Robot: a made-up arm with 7 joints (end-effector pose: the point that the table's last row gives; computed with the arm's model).
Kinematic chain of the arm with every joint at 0, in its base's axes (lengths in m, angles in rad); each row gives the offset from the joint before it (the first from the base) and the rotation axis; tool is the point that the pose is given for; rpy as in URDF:
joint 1: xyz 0 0 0.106 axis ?
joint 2: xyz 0 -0.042 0.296 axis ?
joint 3: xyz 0 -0.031 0.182 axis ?
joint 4: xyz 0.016 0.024 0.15 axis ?
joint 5: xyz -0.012 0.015 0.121 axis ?
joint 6: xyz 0 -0.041 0.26 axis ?
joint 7: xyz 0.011 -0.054 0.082 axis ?
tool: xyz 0 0 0 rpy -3.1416 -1.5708 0
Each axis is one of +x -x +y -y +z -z.
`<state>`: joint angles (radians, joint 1 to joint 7).
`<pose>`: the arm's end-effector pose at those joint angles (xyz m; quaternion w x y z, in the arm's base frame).
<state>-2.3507 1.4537 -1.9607 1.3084 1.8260 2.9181 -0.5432</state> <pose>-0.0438 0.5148 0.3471 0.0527 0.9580 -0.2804 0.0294</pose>
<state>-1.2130 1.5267 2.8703 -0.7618 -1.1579 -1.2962 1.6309</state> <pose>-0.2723 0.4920 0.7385 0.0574 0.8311 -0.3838 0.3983</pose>
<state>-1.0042 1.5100 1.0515 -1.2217 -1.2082 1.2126 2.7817</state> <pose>-0.5400 0.0981 0.1509 0.6671 0.1356 -0.7306 -0.0536</pose>
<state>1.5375 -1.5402 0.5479 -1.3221 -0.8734 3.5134 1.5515</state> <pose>0.2681 0.3200 0.6431 0.6602 0.6102 -0.1983 -0.3905</pose>
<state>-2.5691 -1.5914 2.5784 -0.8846 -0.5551 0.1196 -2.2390</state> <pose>-0.6107 -0.1070 0.0450 0.5606 0.3933 -0.5528 0.4749</pose>
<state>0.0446 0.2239 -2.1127 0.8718 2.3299 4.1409 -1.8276</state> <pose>-0.1139 -0.3918 0.9180 0.0960 -0.3748 -0.8812 -0.2717</pose>
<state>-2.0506 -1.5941 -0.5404 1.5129 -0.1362 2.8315 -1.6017</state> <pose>-0.4347 -0.2290 0.1455 0.5035 0.8062 0.0408 -0.3080</pose>
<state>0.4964 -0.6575 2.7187 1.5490 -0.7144 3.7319 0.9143</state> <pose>-0.0336 0.1077 0.8720 0.7310 0.4300 0.4028 0.3443</pose>
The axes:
joint 1: +z
joint 2: -y
joint 3: +z
joint 4: +y
joint 5: +z
joint 6: -y
joint 7: +x

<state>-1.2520 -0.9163 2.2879 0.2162 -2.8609 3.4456 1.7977</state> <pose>0.0092 -0.4544 0.8800 0.2245 -0.2625 -0.5331 -0.7723</pose>
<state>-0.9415 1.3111 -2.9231 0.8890 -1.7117 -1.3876 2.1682</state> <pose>-0.4934 0.5138 0.3396 0.0697 0.4325 -0.2027 0.8758</pose>
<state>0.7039 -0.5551 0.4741 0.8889 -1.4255 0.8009 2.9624</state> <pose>0.3444 0.4594 0.8798 0.5789 -0.5695 0.4950 -0.3090</pose>
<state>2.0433 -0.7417 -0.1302 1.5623 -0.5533 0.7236 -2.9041</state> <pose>-0.1539 0.6326 0.4143 0.2137 -0.8371 0.4883 -0.1227</pose>
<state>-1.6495 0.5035 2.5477 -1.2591 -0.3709 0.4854 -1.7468</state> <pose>-0.2990 -0.1231 0.9428 0.4917 0.0398 0.1030 0.8637</pose>
